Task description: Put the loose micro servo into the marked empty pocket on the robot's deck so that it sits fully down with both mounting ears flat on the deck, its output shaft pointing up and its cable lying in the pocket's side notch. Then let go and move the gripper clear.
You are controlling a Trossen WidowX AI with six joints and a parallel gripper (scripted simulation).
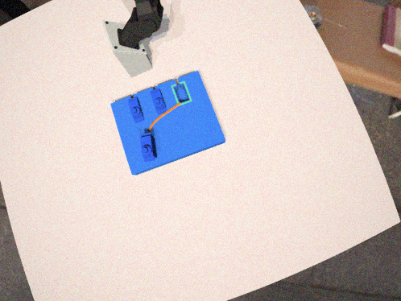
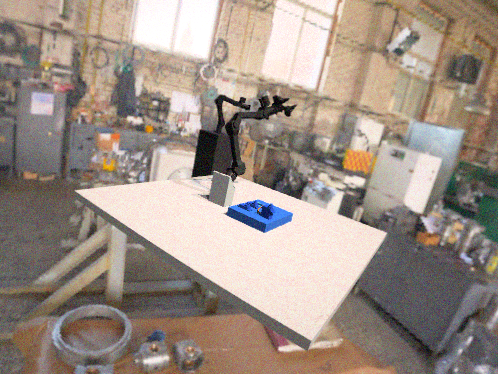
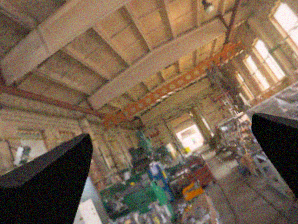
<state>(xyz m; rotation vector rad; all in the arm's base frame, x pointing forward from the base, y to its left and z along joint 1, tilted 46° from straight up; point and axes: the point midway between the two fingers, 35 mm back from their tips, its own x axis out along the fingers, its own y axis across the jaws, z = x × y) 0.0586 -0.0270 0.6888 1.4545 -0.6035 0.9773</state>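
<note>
The blue deck is 29 cm ahead of my gripper tip, 45 cm to the right of it and 64 cm below it.
</note>
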